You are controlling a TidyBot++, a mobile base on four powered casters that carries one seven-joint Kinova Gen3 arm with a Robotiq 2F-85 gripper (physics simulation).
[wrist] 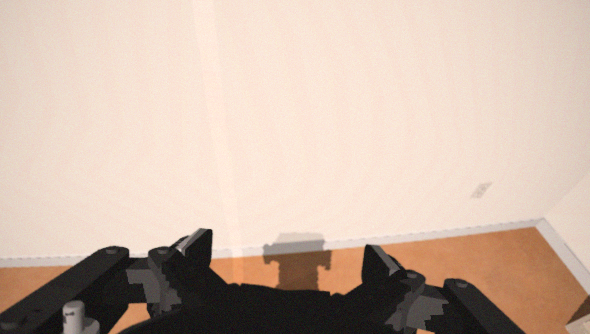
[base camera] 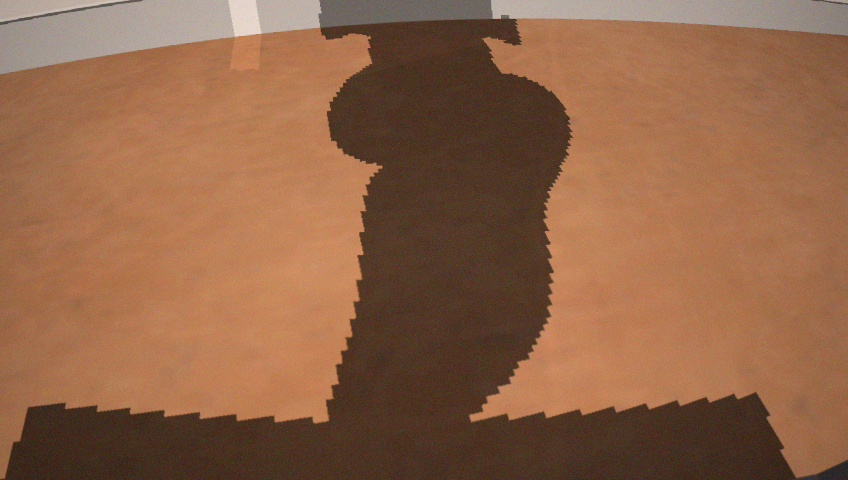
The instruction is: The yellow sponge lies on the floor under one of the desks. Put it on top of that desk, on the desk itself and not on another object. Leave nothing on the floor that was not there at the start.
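My gripper is open, its two black fingers wide apart at the bottom of the wrist view, with no object between them. It is held above the floor and faces a pale wall. The yellow sponge does not show in either view. No desk shows in either view.
A cream wall with a white baseboard and a small outlet stands ahead. It meets another wall at a corner on the right. The orange-brown floor carries the robot's dark shadow. A pale edge shows at the wrist view's lower right.
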